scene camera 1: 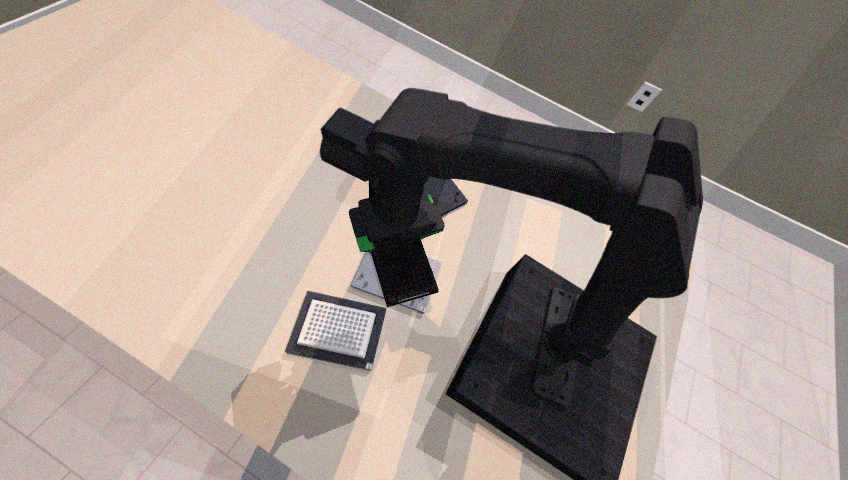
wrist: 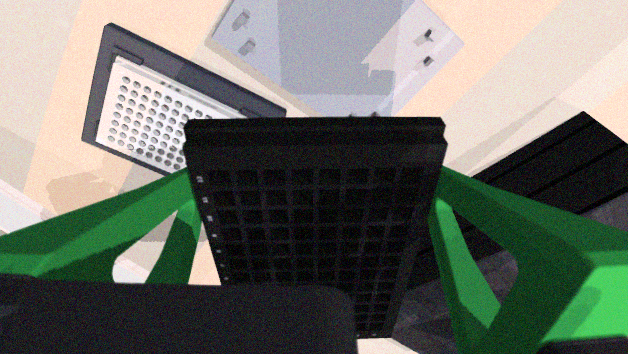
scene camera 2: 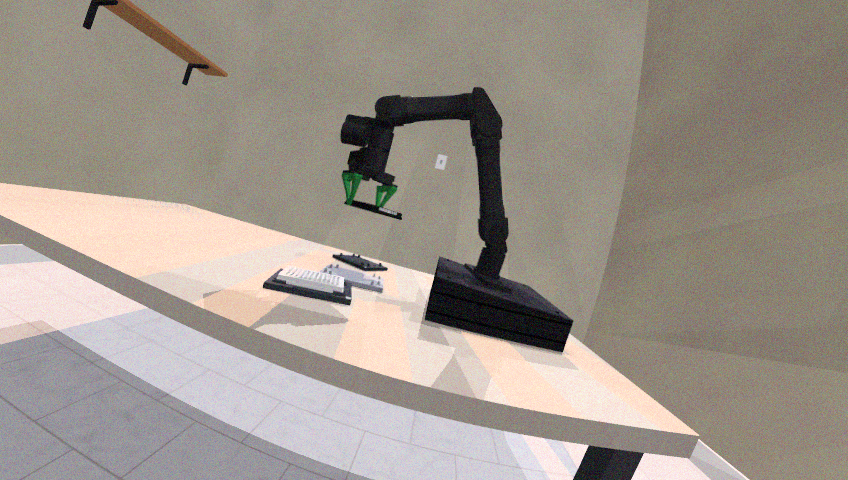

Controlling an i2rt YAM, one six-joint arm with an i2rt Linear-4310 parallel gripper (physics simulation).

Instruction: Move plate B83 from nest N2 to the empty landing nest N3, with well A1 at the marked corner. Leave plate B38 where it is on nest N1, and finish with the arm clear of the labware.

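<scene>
My gripper [scene camera 2: 364,205] [wrist: 314,177] is shut on the black plate B83 [scene camera 1: 405,270] [scene camera 2: 373,209] [wrist: 305,217], a green finger on each side. It holds the plate high above the table, over the silver nest [scene camera 1: 363,279] [scene camera 2: 357,275] [wrist: 330,50] in scene camera 1. The silver nest has small pegs and bears no plate. A dark nest [scene camera 1: 449,199] [scene camera 2: 360,261], also without a plate, lies behind it, partly hidden by the arm in scene camera 1. The white plate B38 [scene camera 1: 336,327] [scene camera 2: 310,278] [wrist: 150,115] sits on its dark nest [scene camera 1: 379,333] [scene camera 2: 306,292] [wrist: 200,80]. No nest number is legible.
The arm's black base block [scene camera 1: 493,356] [scene camera 2: 499,324] [wrist: 550,165] stands on the table to the right of the nests. A wooden shelf [scene camera 2: 160,38] hangs on the wall at upper left in scene camera 2. A wall outlet [scene camera 1: 644,96] [scene camera 2: 440,161] is behind the arm.
</scene>
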